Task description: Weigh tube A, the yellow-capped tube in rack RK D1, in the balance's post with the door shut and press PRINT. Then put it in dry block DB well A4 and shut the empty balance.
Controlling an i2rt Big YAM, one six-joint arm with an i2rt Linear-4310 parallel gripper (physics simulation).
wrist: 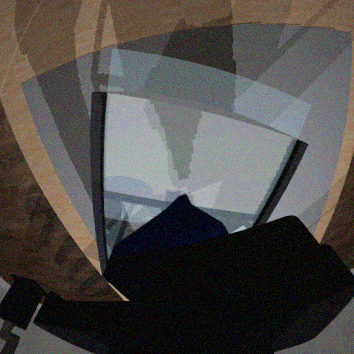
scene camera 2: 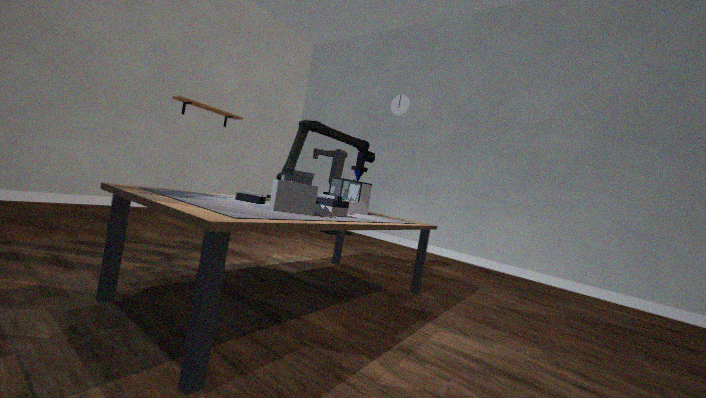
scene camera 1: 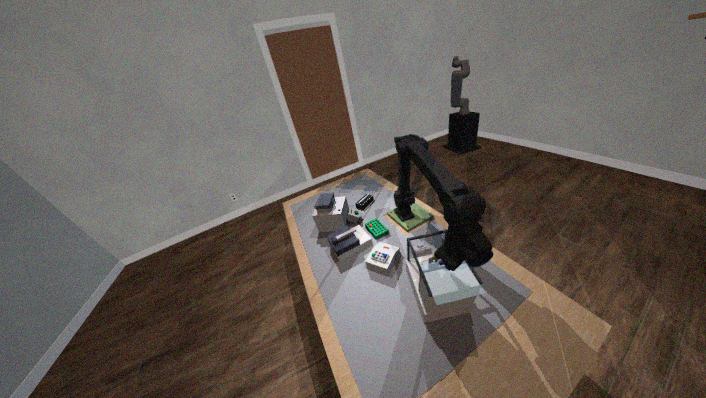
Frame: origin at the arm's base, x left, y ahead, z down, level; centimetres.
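Seen in the pictures: gripper, between the fingertips: [wrist: 184,200] [scene camera 1: 448,268]; arm's base, origin of its link: [scene camera 1: 403,214].
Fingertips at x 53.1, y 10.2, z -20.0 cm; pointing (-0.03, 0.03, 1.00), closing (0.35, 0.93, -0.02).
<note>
Offsets run from my fingertips to a thing's middle. "pt": to the spot under its first point. Level surfaces: height alone.
My gripper [wrist: 184,200] [scene camera 2: 358,174] is shut and holds nothing. Its dark blue tip points down over the top of the balance's glass chamber [scene camera 1: 452,286] [scene camera 2: 351,189] [wrist: 211,154] at the right side of the grey mat @(dz +21.7 cm) [scene camera 1: 367,321]. The arm's wrist [scene camera 1: 463,245] hides much of the chamber's inside. A small yellowish spot @(pt dz +5.4, dx -8.8, dy -0.7 cm) [scene camera 1: 433,258] shows inside the chamber beside the wrist; I cannot tell whether it is the tube. The green rack @(dz +20.2, dx -49.1, dy +9.2 cm) [scene camera 1: 377,227] stands left of the arm's base. No tube is visible in the wrist view.
A white box with coloured buttons @(dz +15.2, dx -23.8, dy +13.8 cm) [scene camera 1: 381,256], a dark and white device @(dz +16.6, dx -44.8, dy +26.4 cm) [scene camera 1: 345,240], a grey-white box @(dz +12.2, dx -67.3, dy +27.4 cm) [scene camera 1: 329,213] and a small black unit @(dz +19.3, dx -78.3, dy +7.5 cm) [scene camera 1: 364,200] stand on the mat left of the balance. The wooden table edge [scene camera 1: 321,317] runs along the left. A second arm [scene camera 1: 460,88] stands far off.
</note>
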